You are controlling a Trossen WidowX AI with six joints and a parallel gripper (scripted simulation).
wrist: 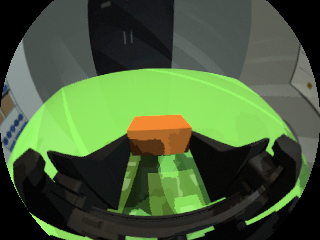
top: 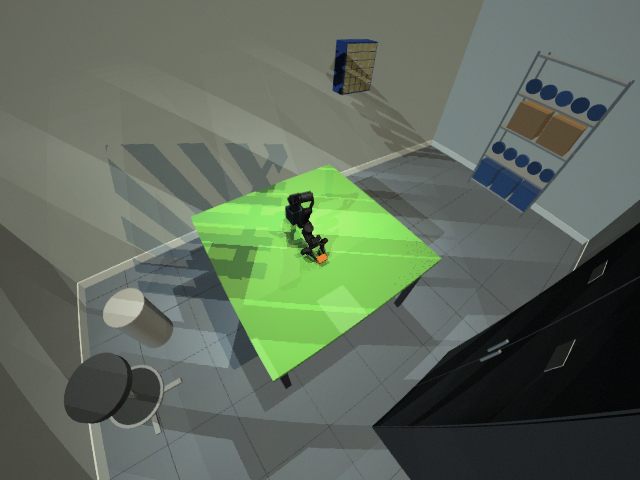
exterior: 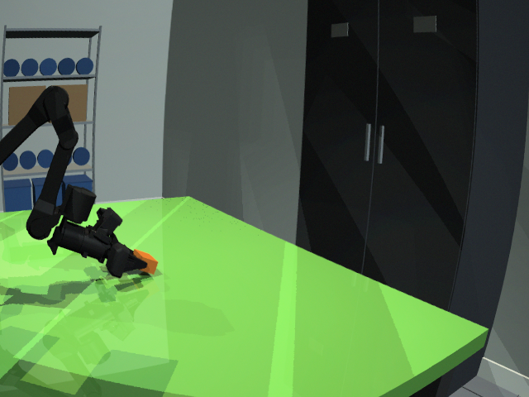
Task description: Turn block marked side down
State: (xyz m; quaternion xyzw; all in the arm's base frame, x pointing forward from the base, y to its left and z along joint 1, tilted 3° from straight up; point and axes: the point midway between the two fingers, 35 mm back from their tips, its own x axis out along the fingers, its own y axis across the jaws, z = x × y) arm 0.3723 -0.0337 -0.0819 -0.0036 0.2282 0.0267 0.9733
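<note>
Now: gripper tip 1 cm above the orange block.
</note>
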